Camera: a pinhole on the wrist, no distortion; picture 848 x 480 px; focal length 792.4 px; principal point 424.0 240.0 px. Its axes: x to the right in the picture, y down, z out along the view. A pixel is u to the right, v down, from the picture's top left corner.
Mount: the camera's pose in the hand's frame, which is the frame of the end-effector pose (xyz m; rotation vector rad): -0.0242 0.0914 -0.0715 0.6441 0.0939 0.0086
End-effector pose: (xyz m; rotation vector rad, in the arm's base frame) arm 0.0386 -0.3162 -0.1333 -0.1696 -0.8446 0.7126
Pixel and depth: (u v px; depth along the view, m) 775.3 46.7 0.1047
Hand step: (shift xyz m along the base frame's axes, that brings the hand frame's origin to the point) 0.0143 0.0283 0.0103
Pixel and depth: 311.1 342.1 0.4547
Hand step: -0.1942 -0.1778 0.2469
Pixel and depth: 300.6 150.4 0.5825
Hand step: -0.1332 -0.3268 0.3279
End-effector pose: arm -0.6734 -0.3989 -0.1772 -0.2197 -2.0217 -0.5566
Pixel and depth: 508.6 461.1 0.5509
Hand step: -0.4412 0.1081 -0.1425
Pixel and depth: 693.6 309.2 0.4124
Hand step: -0.3303 0.0073 -0.0112
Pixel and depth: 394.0 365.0 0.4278
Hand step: -0.2849 0.0488 -0.1594
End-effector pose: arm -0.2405 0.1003 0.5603 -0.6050 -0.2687 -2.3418
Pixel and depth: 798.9 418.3 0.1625
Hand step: -0.0009 -0.0329 0.0977
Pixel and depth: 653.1 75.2 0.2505
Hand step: -0.0794 0.0635 0.1103
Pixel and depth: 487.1 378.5 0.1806
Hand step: 0.0328 0.0206 0.0819
